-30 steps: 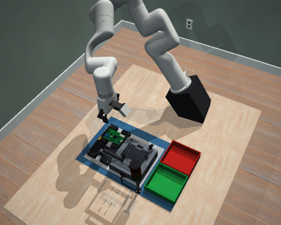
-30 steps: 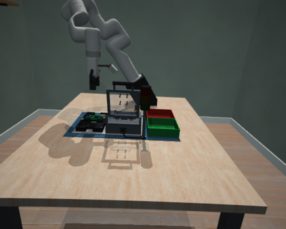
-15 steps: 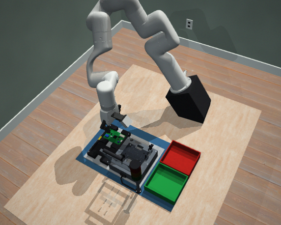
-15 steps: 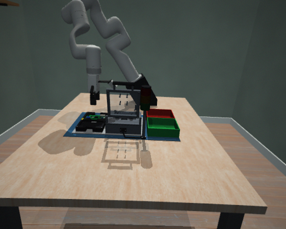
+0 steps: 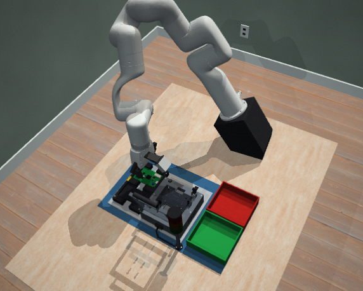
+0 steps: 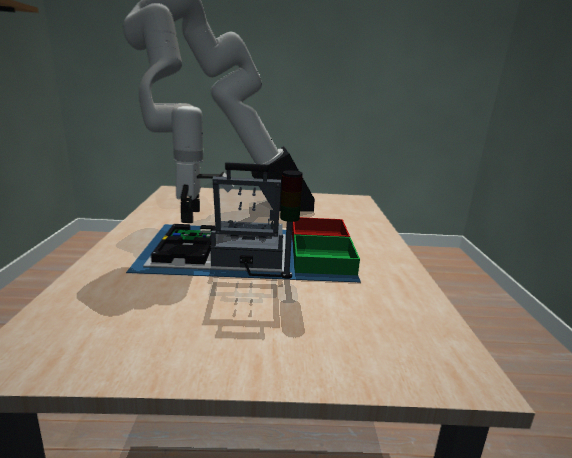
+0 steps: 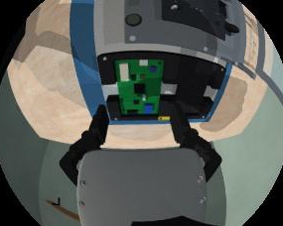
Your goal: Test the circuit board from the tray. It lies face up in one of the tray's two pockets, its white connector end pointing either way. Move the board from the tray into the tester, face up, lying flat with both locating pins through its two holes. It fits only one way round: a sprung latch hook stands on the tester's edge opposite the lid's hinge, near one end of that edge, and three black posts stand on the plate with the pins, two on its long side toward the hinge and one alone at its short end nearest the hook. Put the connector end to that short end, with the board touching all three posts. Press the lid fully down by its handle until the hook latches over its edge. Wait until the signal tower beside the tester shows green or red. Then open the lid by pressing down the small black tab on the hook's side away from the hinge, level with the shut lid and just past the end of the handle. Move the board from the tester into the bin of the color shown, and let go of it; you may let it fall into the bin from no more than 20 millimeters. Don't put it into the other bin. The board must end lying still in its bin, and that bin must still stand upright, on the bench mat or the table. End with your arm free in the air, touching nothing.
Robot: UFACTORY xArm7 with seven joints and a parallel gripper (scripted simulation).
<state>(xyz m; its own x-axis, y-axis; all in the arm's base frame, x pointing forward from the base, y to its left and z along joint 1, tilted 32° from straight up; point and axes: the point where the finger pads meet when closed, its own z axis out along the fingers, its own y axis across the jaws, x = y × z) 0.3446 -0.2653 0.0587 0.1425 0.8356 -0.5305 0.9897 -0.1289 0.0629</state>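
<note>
Right now my hand is 60 mm above the green circuit board. Round my hand: clear lid (210 mm ahead, 140 mm to the left, 100 mm above); then tester plate (90 mm ahead, 170 mm to the left, 10 mm below); then red bin (10 mm ahead, 370 mm to the left, 70 mm below).
</note>
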